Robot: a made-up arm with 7 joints. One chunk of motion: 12 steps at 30 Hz.
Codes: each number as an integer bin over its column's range. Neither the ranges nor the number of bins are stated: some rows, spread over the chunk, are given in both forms.
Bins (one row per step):
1: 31 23 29 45 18 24
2: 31 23 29 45 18 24
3: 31 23 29 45 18 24
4: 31 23 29 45 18 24
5: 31 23 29 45 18 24
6: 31 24 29 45 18 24
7: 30 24 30 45 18 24
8: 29 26 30 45 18 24
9: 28 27 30 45 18 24
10: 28 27 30 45 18 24
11: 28 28 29 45 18 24
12: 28 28 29 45 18 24
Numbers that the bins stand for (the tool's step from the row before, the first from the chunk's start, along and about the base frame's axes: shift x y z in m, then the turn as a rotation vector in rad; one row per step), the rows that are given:
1: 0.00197 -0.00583 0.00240 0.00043 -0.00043 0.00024
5: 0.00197 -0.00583 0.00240 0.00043 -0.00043 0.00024
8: -0.00216 -0.00006 0.00424 0.00043 -0.00043 0.00024
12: -0.00422 0.00378 0.00240 0.00043 -0.00043 0.00024
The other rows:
2: 0.00197 -0.00583 0.00240 0.00043 -0.00043 0.00024
3: 0.00197 -0.00583 0.00240 0.00043 -0.00043 0.00024
4: 0.00197 -0.00583 0.00240 0.00043 -0.00043 0.00024
6: 0.00197 -0.00390 0.00240 0.00043 -0.00043 0.00024
7: -0.00010 -0.00390 0.00424 0.00043 -0.00043 0.00024
9: -0.00422 0.00186 0.00424 0.00043 -0.00043 0.00024
10: -0.00422 0.00186 0.00424 0.00043 -0.00043 0.00024
11: -0.00422 0.00378 0.00240 0.00043 -0.00043 0.00024

